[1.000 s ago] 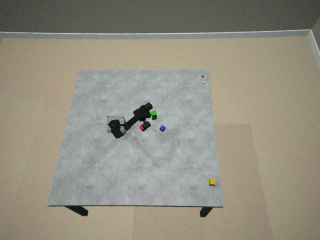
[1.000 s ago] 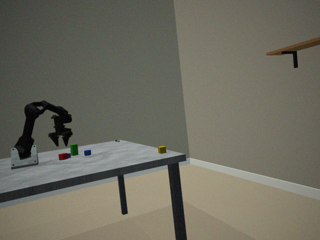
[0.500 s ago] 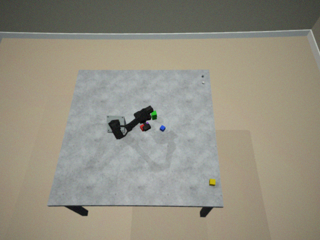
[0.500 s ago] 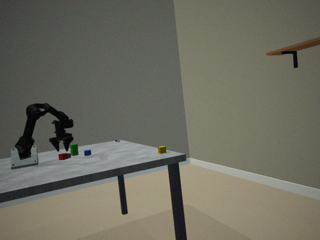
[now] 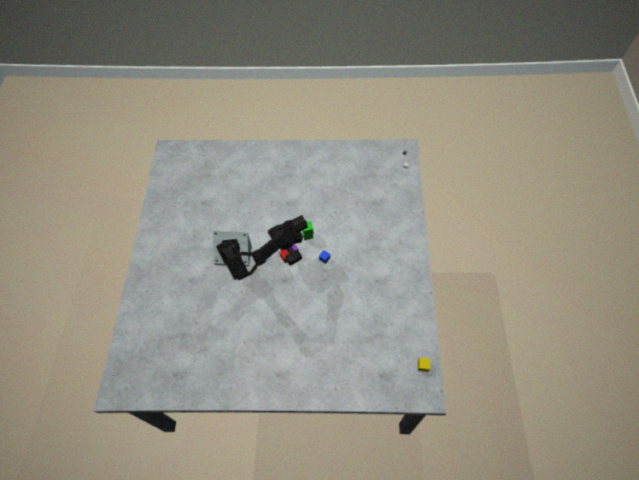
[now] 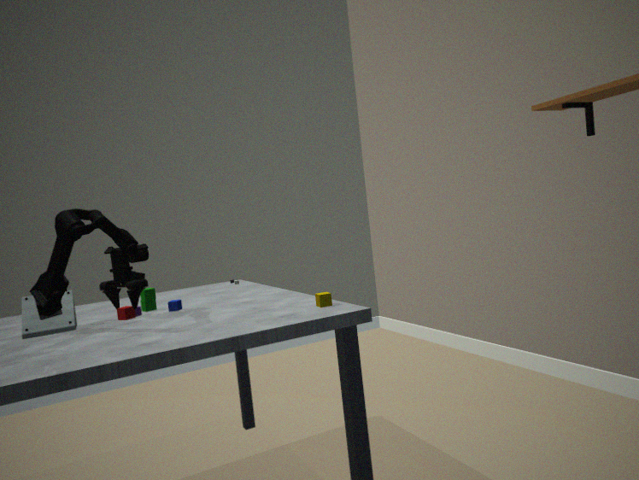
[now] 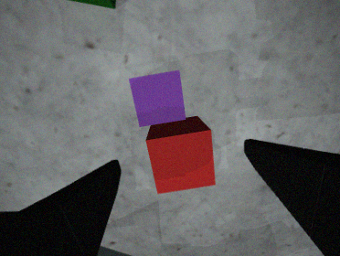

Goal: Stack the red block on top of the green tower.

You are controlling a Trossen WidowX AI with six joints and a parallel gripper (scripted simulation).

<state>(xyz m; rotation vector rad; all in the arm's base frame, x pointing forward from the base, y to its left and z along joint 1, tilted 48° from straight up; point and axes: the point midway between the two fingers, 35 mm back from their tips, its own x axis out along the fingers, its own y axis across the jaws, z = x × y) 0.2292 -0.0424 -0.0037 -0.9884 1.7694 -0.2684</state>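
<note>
Right now my gripper tip is 1 cm above the red block. Round my gripper tip: purple block: 3 cm ahead, 3 cm to the left, 2 cm below; then blue block: 16 cm ahead, 2 cm to the right, 2 cm below; then yellow block: 52 cm ahead, 50 cm to the right, 1 cm below.
</note>
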